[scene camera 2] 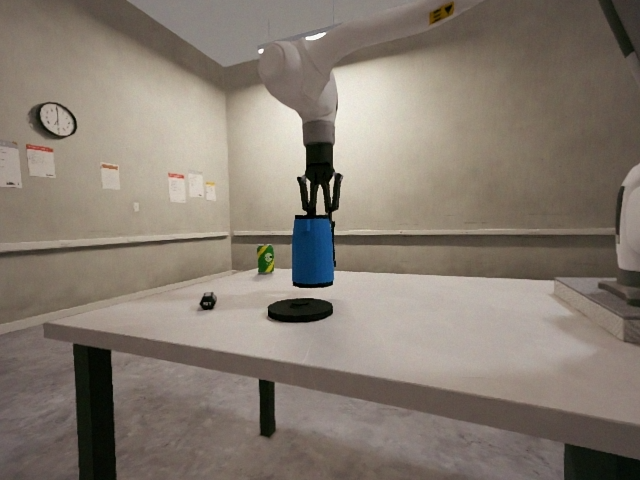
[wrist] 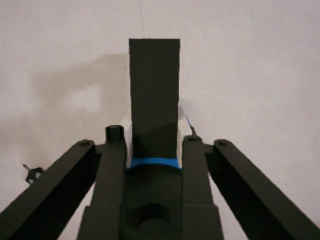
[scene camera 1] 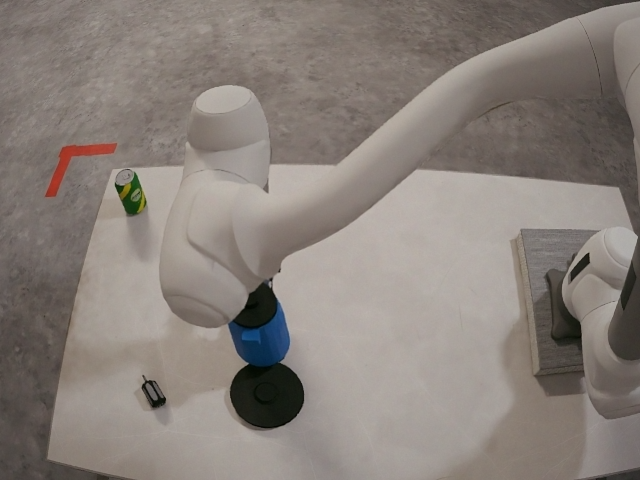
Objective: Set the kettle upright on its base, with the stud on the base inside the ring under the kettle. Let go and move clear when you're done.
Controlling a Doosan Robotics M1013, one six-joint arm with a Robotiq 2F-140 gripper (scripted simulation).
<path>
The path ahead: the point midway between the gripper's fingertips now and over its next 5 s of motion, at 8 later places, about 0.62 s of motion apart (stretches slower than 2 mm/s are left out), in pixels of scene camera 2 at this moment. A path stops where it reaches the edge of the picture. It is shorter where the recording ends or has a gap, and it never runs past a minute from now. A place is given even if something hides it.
My gripper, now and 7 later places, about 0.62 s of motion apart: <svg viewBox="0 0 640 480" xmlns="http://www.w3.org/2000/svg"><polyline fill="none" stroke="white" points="320,236 315,237 311,238 310,238 309,240 309,247 309,250 309,251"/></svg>
</path>
